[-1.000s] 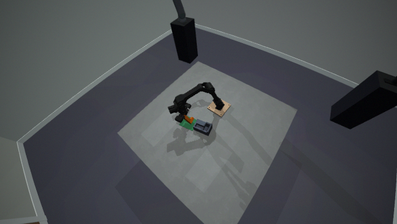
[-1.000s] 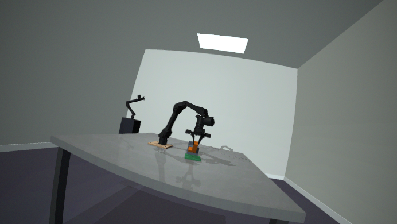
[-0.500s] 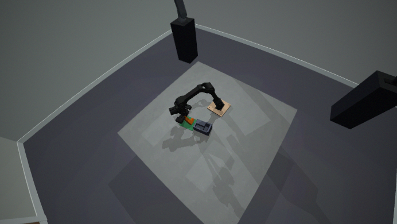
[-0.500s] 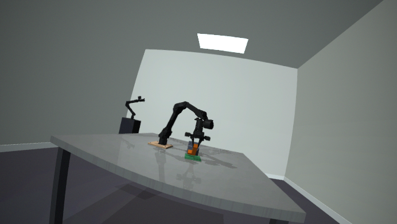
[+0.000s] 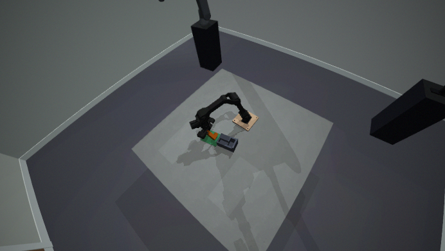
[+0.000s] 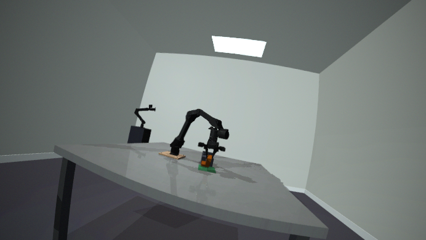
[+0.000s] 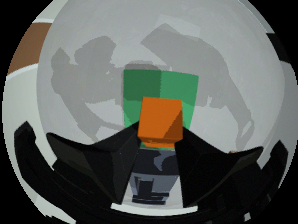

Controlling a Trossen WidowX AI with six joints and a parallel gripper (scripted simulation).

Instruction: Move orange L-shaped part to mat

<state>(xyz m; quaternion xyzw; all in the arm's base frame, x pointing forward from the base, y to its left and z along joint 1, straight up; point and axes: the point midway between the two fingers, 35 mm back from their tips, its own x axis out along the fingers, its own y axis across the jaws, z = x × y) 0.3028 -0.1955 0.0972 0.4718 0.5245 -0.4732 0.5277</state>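
Now: the orange L-shaped part 2 cm behind my gripper tip, 3 cm to the left of it and 3 cm below it. Round my gripper tip: green mat (2 cm to the left, 9 cm below).
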